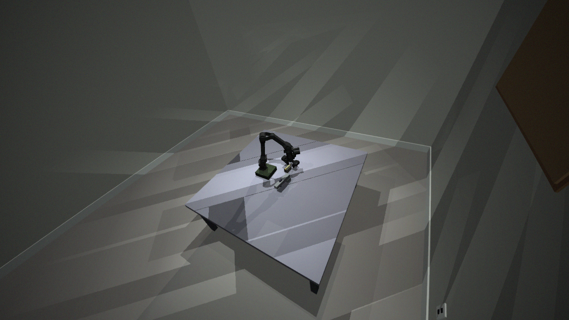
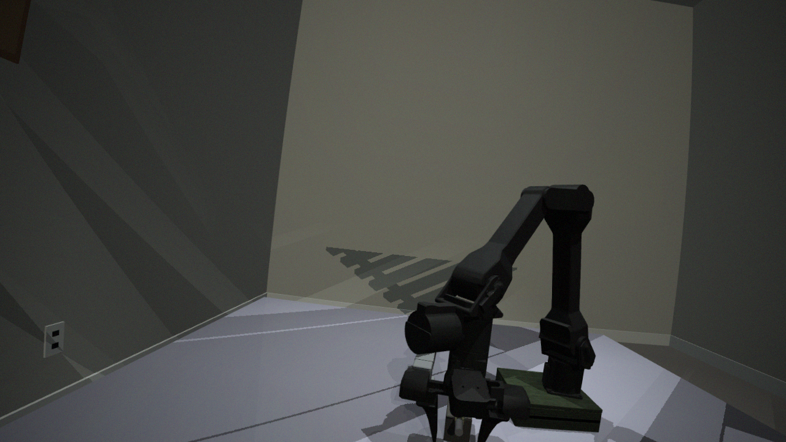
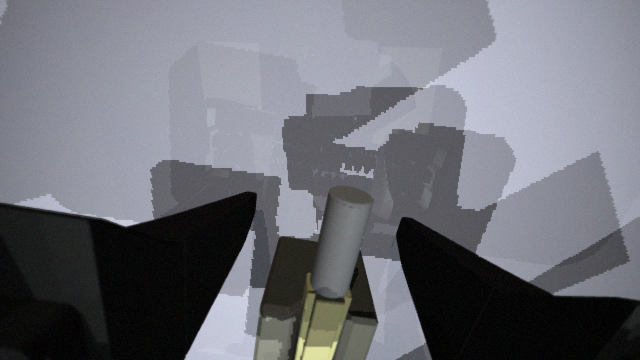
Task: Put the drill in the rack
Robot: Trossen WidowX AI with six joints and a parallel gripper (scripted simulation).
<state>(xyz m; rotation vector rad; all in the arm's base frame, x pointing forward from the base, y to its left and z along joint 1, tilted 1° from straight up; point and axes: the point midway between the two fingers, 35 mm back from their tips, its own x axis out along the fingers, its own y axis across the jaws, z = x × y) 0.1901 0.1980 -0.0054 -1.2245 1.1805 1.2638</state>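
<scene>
Right now my gripper tip is 4 cm to the left of the white cylindrical drill and 4 cm below it. Also, from my gripper tip: pale block-shaped housing (22 cm to the right, 8 cm ahead, 4 cm above); then thin dark drill (24 cm to the right, 9 cm ahead, 5 cm above); then rack (5 cm to the right, 1 cm above).
</scene>
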